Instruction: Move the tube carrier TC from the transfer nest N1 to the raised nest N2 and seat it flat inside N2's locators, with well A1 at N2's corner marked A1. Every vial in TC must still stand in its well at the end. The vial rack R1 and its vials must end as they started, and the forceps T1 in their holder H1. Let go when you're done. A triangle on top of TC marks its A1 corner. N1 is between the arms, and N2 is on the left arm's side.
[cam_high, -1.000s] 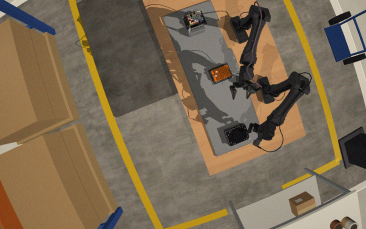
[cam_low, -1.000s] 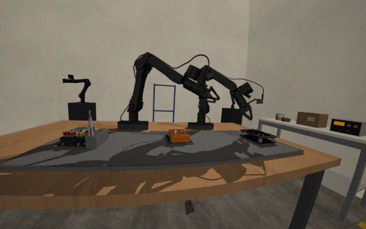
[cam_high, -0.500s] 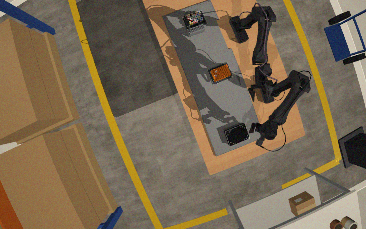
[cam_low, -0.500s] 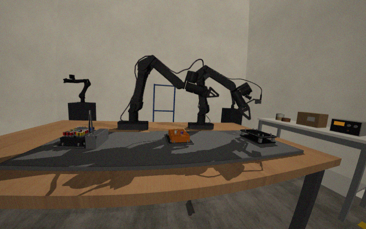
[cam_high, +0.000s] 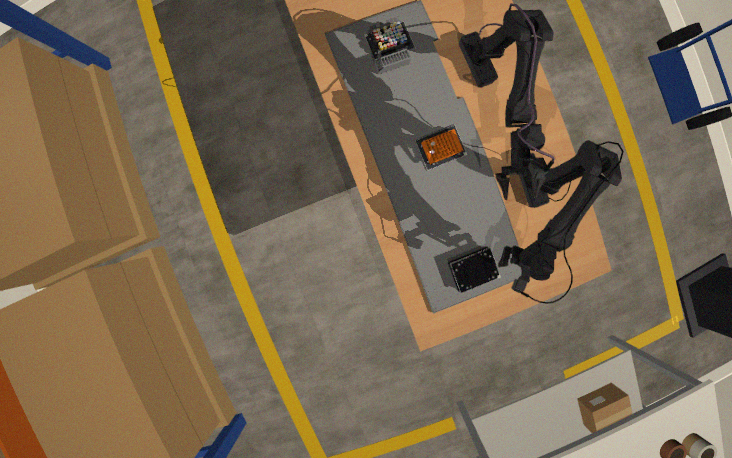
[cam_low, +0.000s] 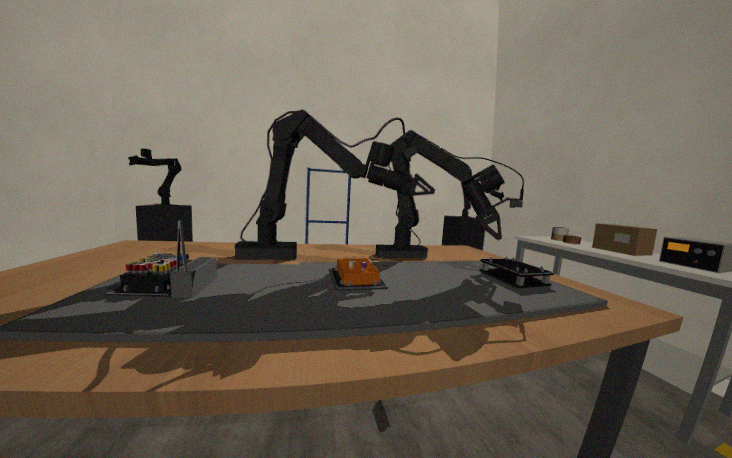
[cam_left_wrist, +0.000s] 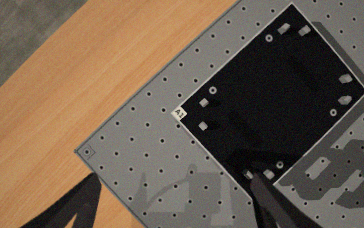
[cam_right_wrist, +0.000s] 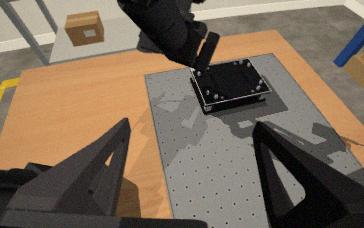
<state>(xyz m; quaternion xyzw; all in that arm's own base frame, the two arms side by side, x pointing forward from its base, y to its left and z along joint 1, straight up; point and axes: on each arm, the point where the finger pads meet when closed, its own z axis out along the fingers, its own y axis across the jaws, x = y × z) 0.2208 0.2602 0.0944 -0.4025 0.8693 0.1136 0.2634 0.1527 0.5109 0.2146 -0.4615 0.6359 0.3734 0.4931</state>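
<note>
The orange tube carrier TC lies 30 mm ahead of my left hand, 490 mm to the right of it and 90 mm below it. Round my left hand: black raised nest N2 (110 mm ahead, 30 mm to the right, 80 mm below); dark transfer nest N1 (30 mm ahead, 490 mm to the right, 110 mm below); grey holder H1 (70 mm ahead, 860 mm to the right, 100 mm below).
</note>
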